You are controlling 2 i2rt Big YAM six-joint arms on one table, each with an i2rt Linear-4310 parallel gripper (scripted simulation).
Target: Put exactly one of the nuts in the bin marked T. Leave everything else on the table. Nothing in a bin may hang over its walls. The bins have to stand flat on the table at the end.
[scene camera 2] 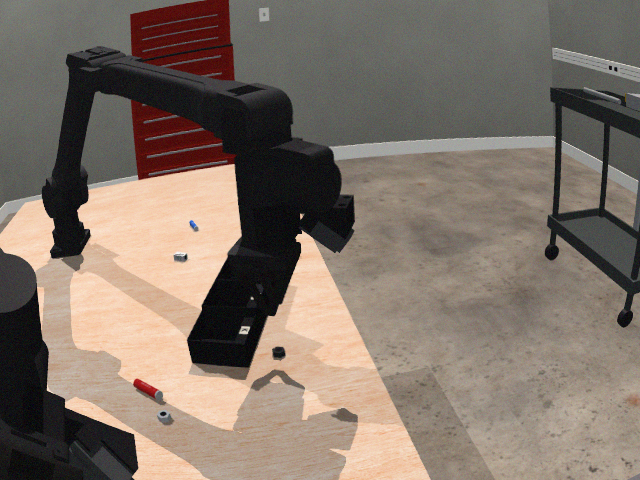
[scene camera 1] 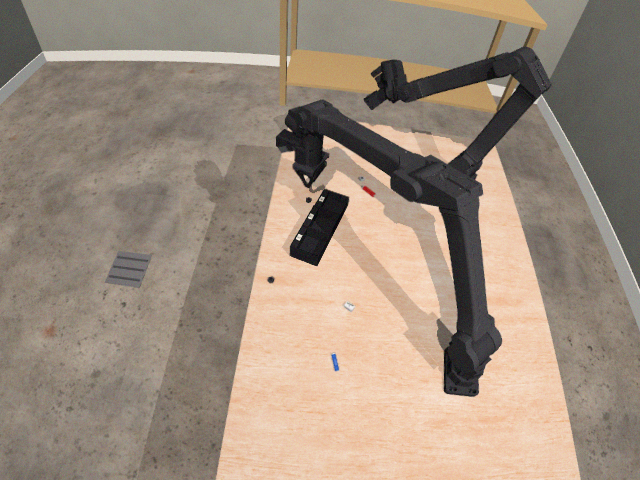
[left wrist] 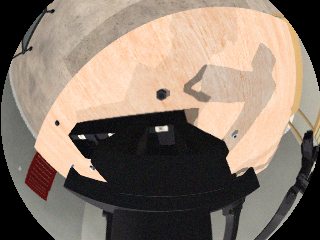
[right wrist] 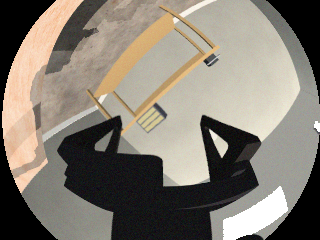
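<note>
A black bin is visible, together with the right gripper and the left gripper. The left wrist view also shows the left gripper.
</note>
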